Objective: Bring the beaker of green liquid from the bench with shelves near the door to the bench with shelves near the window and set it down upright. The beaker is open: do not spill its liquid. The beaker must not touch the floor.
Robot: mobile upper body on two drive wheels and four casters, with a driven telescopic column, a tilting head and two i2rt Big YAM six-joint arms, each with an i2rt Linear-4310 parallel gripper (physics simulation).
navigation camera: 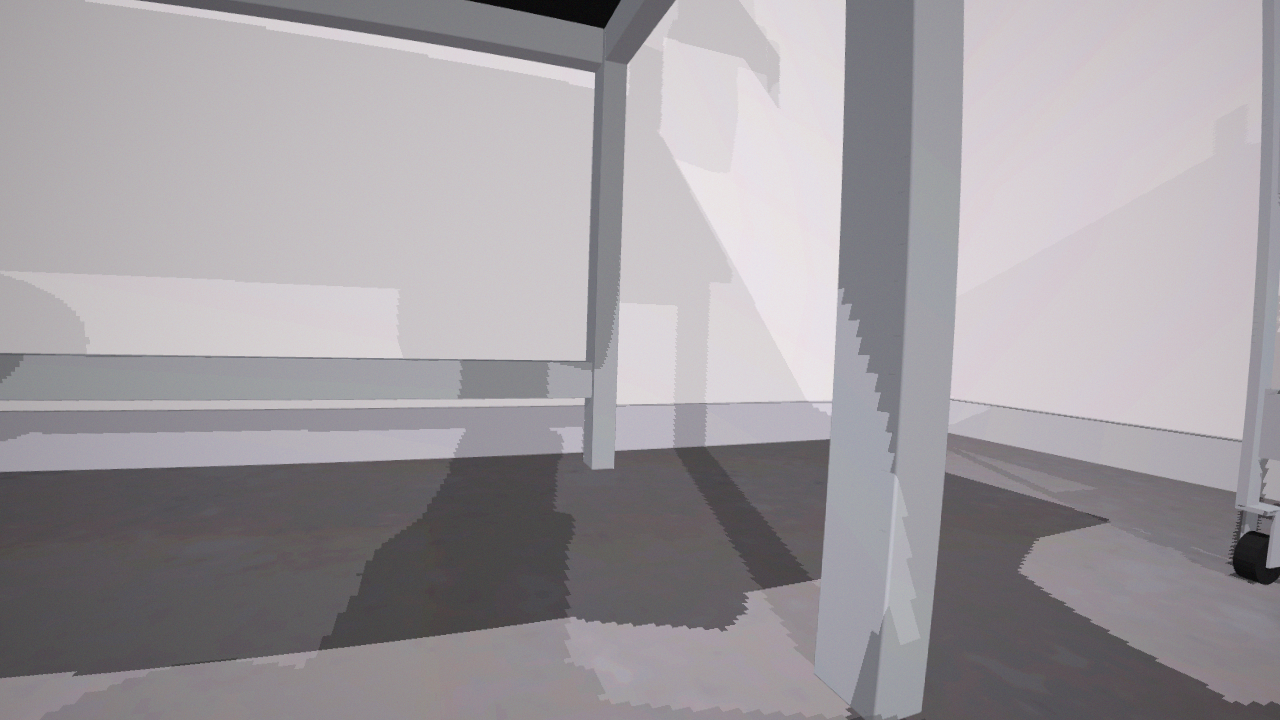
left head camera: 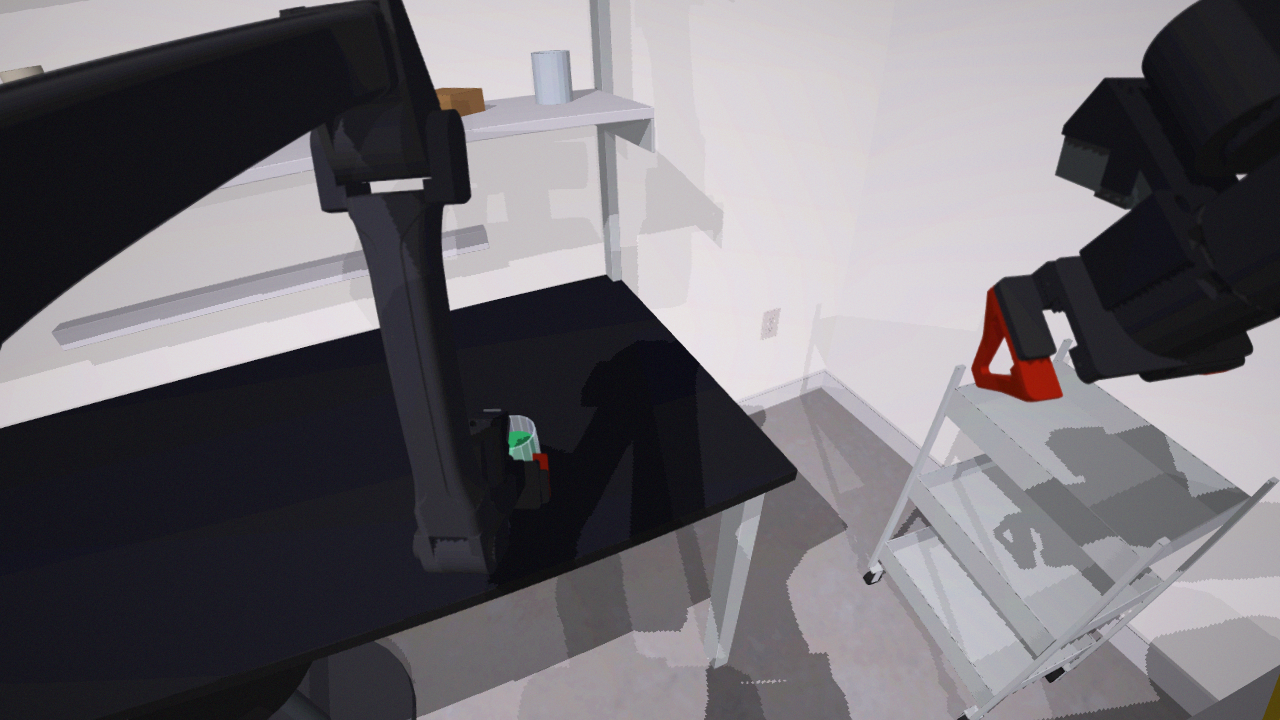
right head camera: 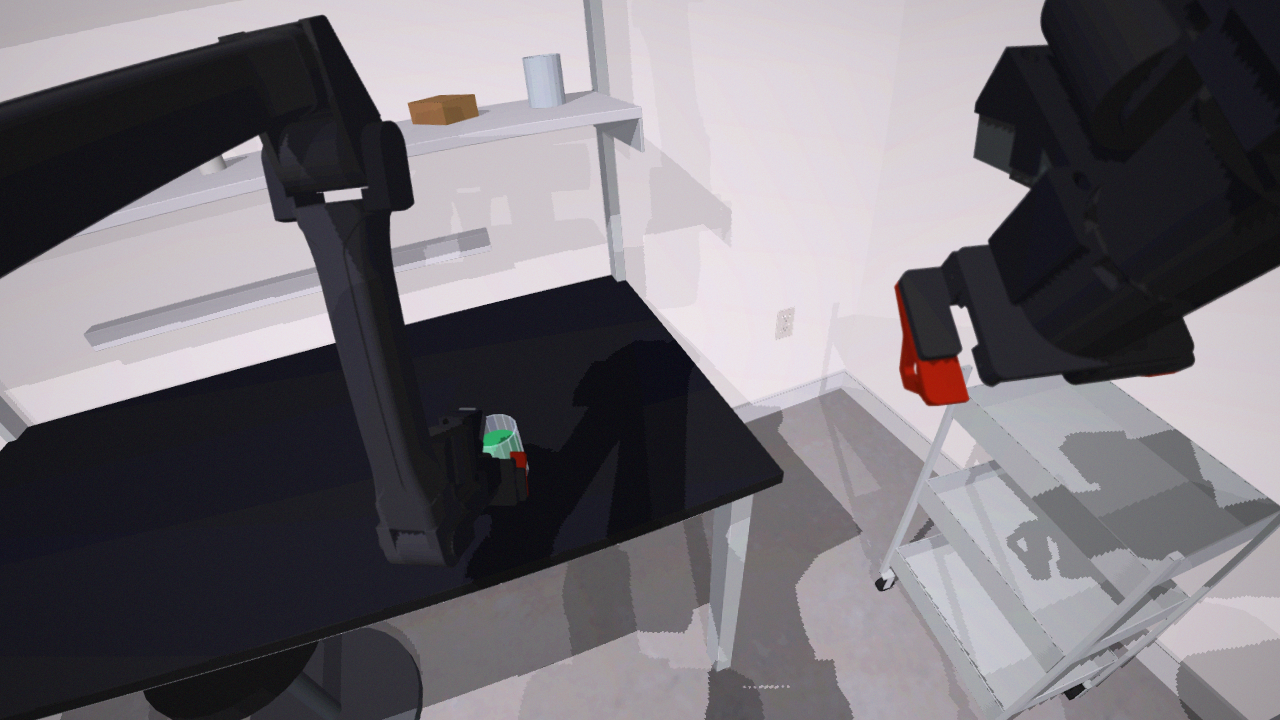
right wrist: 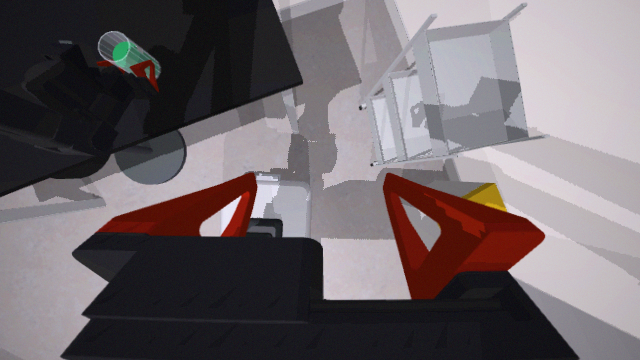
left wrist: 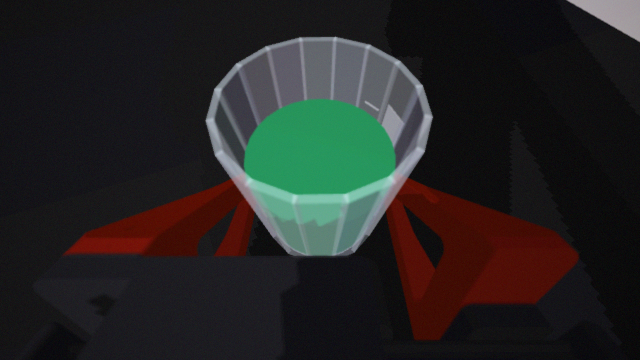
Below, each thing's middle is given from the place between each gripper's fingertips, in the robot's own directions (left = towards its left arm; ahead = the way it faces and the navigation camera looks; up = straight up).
Right now the clear beaker of green liquid (right head camera: pixel 501 436) is 270 mm ahead of my right hand, 460 mm to the left of it and 350 mm below it. Also, from my right hand: white bin with yellow lid (right wrist: pixel 487 194) 260 mm behind, 930 mm to the right, 940 mm below.
The clear beaker of green liquid lies 10 mm above my left hand.
